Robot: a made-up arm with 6 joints.
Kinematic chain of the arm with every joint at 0, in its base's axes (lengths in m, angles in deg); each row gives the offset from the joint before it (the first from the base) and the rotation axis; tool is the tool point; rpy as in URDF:
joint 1: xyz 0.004 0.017 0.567 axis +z
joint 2: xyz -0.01 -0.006 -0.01 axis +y
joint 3: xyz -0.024 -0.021 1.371 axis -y
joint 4: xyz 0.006 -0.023 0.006 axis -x
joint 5: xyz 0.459 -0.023 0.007 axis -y
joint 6: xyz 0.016 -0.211 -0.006 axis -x
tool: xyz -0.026 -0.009 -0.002 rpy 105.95 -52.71 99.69
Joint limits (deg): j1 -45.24..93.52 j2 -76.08..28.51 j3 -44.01..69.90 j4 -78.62..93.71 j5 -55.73..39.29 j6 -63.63..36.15
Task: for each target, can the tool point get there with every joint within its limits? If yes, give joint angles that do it. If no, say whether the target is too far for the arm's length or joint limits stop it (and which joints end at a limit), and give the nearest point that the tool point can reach.
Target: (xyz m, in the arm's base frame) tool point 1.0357 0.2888 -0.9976
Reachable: no: joint limits stop it (at a limit: joint 2, joint 4, joint 5) | nearest point 0.6900 0.1977 1.2597 | short by 2.285 m
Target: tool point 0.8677 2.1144 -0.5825
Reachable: no: too far | nearest point 0.3558 0.8712 1.3462 | short by 2.351 m
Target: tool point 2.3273 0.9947 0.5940
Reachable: no: too far | nearest point 0.9924 0.4330 1.4950 | short by 1.706 m
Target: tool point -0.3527 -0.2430 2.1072
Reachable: yes | joints -0.38 -27.77 33.91 -29.33 11.90 24.91
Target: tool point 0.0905 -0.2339 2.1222
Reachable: yes | joints -31.60 -8.98 -8.97 61.43 -9.98 -37.94
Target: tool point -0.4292 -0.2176 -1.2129
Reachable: no: joint limits stop it (at a limit: joint 2, joint 3, joint 4) | nearest point -0.7392 -0.3855 0.9077 | short by 2.150 m
